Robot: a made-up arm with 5 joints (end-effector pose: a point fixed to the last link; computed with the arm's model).
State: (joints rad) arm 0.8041 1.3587 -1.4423 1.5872 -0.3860
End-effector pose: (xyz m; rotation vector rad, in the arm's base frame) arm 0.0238 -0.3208 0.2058 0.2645 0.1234 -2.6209
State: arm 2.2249 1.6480 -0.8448 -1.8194 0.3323
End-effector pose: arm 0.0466 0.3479 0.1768 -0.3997 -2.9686 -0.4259
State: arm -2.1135 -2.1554 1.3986 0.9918 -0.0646
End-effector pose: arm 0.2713 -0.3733 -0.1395 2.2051 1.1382 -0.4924
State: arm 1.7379 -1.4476 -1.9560 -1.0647 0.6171
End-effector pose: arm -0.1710 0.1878 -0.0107 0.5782 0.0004 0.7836
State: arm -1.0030 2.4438 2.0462 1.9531 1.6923
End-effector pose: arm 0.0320 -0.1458 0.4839 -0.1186 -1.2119 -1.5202
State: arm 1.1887 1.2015 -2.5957 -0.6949 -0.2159
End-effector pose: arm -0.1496 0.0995 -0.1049 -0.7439 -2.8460 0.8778
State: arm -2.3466 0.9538 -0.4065 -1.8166 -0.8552
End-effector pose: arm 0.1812 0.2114 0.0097 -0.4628 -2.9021 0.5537
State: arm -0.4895 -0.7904 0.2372 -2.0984 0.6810
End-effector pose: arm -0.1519 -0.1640 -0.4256 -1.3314 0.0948 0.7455
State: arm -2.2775 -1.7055 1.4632 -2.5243 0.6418
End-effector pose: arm -0.1623 -0.1212 -0.4017 -1.0360 0.0463 1.4006
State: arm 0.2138 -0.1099 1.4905 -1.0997 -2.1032
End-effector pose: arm -0.4020 -0.1865 -0.0171 -0.7342 1.8086 2.2159
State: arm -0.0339 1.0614 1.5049 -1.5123 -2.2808
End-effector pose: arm -0.3657 -0.1408 0.0838 -1.0007 2.7706 0.7631
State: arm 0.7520 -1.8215 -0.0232 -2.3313 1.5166
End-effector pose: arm -0.2376 0.3540 -0.2588 -0.2316 0.4689 0.7681
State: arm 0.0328 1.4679 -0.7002 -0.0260 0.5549
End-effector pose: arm -0.0896 0.1141 -0.1270 -1.1833 0.9521 -0.0901
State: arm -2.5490 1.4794 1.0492 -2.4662 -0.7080
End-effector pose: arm 0.0070 0.0508 0.2512 -1.5123 2.3936 1.2847
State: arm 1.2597 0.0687 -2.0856 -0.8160 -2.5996
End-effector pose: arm -0.2805 -0.2815 -0.1653 -1.9363 1.4382 -1.5557
